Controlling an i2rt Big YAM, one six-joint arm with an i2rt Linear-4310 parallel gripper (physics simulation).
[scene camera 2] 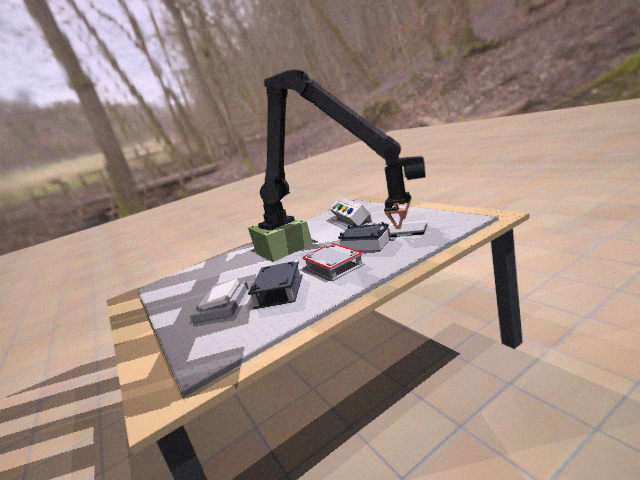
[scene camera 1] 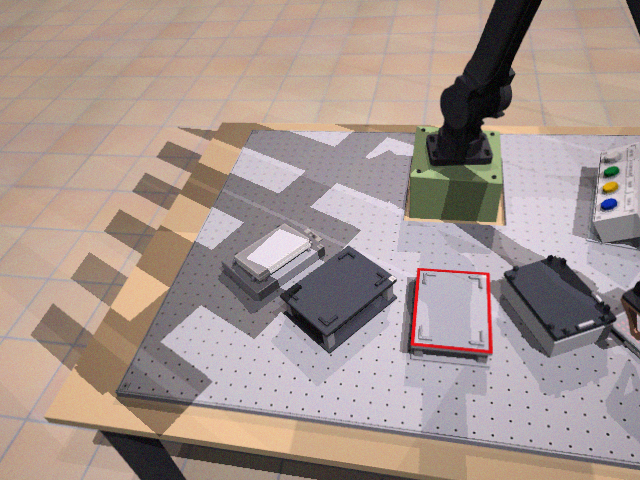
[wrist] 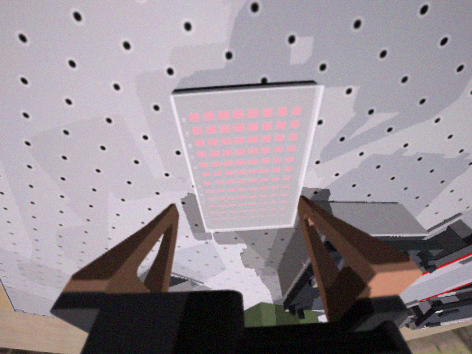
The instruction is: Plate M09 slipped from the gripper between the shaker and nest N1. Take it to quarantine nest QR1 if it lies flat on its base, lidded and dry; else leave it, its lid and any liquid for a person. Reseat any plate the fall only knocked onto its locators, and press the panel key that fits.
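Places are measured from the arm's base along level axes (x left, y up, z ahead), in millimetres.
Where they show: gripper, fingertip midpoint: (scene camera 2: pixel 401 224) (wrist: pixel 237 205); arm's base, origin of the base link: (scene camera 2: pixel 276 224) (scene camera 1: pixel 458 152).
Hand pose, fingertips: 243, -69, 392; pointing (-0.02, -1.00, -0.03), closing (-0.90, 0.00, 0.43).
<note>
Each offset is from my fingertips to the top centre of the thing, as dx, dy, dz. "spot": to the spot under its first point.
A clear-topped plate with pink wells {-1, -9, +20} (wrist: pixel 247 160) (scene camera 2: pixel 413 227) lies on the perforated board beside the dark-topped shaker-like unit {spot: -143, +30, -33} (scene camera 1: pixel 558 299) (scene camera 2: pixel 364 232) (wrist: pixel 370 217). It looks level and covered; its label is unreadable, and I can make out no liquid around it. My gripper (wrist: pixel 237 205) (scene camera 2: pixel 398 225) is open and empty, above the plate's near end, with one finger toward each long side. The red-rimmed nest {-304, +21, -39} (scene camera 1: pixel 452 310) (scene camera 2: pixel 332 255) holds no plate. A white-topped plate {-616, +21, -200} (scene camera 1: pixel 279 248) (scene camera 2: pixel 222 293) rests on a grey base; whether it is fully seated I cannot tell.
A dark raised nest {-489, +33, -85} (scene camera 1: pixel 338 289) (scene camera 2: pixel 275 277) stands between the grey base and the red-rimmed nest. The key panel {+49, +59, -298} (scene camera 1: pixel 617 227) (scene camera 2: pixel 355 211) has grey, green, yellow and blue keys. The green arm base (scene camera 1: pixel 454 196) (scene camera 2: pixel 279 242) (wrist: pixel 280 312) stands behind the nests.
</note>
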